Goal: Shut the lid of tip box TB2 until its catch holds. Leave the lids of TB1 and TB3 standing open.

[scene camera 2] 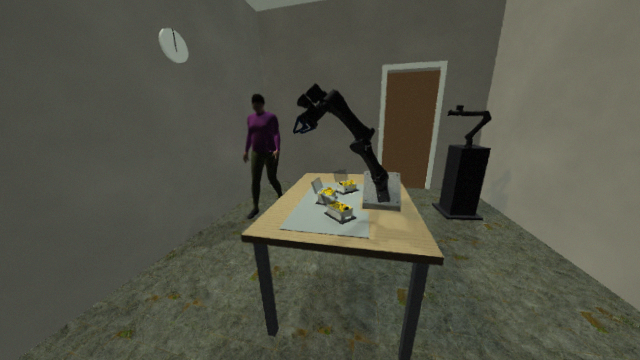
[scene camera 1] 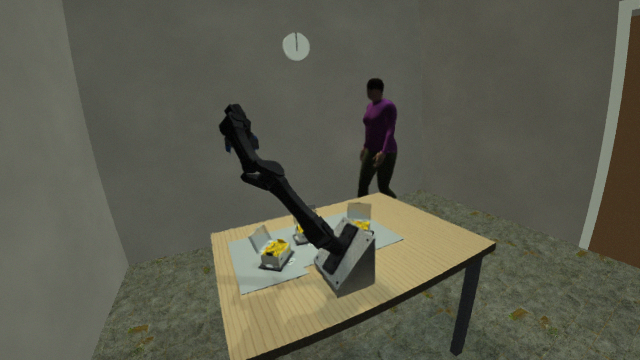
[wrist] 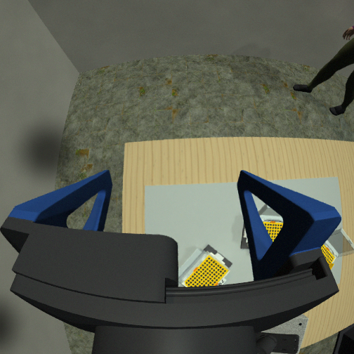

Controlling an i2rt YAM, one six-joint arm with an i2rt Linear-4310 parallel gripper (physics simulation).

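Where they show: gripper, fingertip midpoint: (scene camera 2: 297, 133); arm's base, link origin: (scene camera 2: 381, 187) (scene camera 1: 341, 248).
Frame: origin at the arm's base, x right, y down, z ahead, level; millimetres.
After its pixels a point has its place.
Observation:
Three white tip boxes with yellow tips stand on the grey mat (scene camera 1: 245, 280) @(y 117, x -341, z 187 mm) (scene camera 2: 305, 222) @(y 117, x -264, z 432 mm) (wrist: 170, 210). Their labels are not legible, so I cannot tell which is TB2. One box (scene camera 1: 275, 254) (scene camera 2: 340, 212) @(y 51, x -252, z 246 mm) (wrist: 206, 270) has its clear lid (scene camera 1: 260, 239) @(y 22, x -220, z 307 mm) standing open. The middle box (scene camera 1: 301, 236) (scene camera 2: 327, 195) (wrist: 273, 231) is partly hidden by the arm in scene camera 1 and by a finger in the wrist view; its lid (scene camera 2: 317, 185) @(y 20, x 65, z 411 mm) stands open. The third box (scene camera 1: 361, 225) (scene camera 2: 346, 186) @(y 64, x 180, z 213 mm) (wrist: 327, 254) also has its lid (scene camera 1: 359, 210) @(y 11, x 292, z 260 mm) (wrist: 343, 242) open. My gripper (scene camera 1: 242, 146) @(y -348, x -207, z 463 mm) (scene camera 2: 298, 131) @(y -348, x -207, z 463 mm) (wrist: 174, 177) is open and empty, high above the table.
The wooden table (scene camera 1: 420, 250) @(y 120, x 369, z -77 mm) (scene camera 2: 400, 240) @(y 120, x -383, z -29 mm) (wrist: 180, 155) carries the mat and the arm's metal base (scene camera 1: 357, 270) @(y 30, x -10, z -113 mm) (scene camera 2: 382, 205) @(y 91, x -74, z -1 mm). A person in purple (scene camera 1: 381, 125) (scene camera 2: 263, 131) stands beyond the table. A black pedestal (scene camera 2: 465, 180) with another arm stands by the right wall.

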